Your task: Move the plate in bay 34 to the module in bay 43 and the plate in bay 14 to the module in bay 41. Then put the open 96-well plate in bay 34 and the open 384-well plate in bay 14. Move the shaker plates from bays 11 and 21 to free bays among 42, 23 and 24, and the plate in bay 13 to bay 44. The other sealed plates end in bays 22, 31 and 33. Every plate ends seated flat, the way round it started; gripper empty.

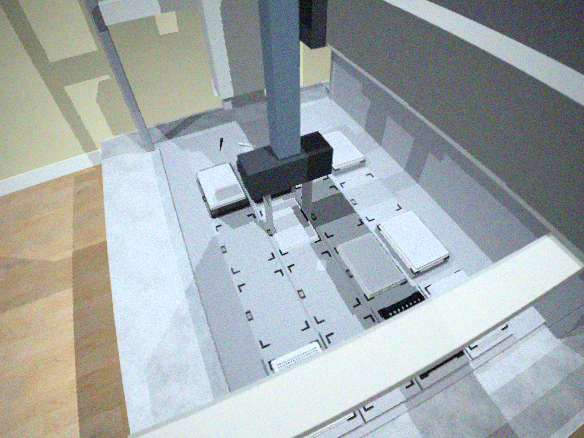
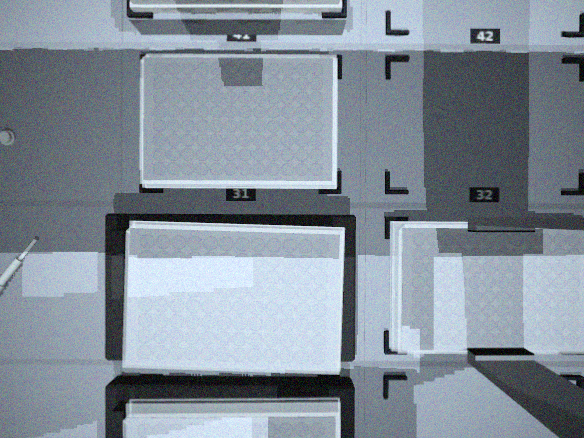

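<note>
My gripper is low over bay 22, its jaws shut on the long sides of a pale sealed plate, which lies flat at about deck level. Sealed plates sit on the shakers of bay 21 and bay 11; the bay 21 plate looks slightly turned. Other sealed plates are in bay 31, bay 33, bay 41 and bay 43. A black open plate is in bay 34, a white open plate in bay 14. The beam partly hides both.
A pale front beam crosses the near deck. A clear side wall stands at the right. A dark thin object and a white pen-like object lie beyond the bays. A parked dark stage hangs behind the gripper's column.
</note>
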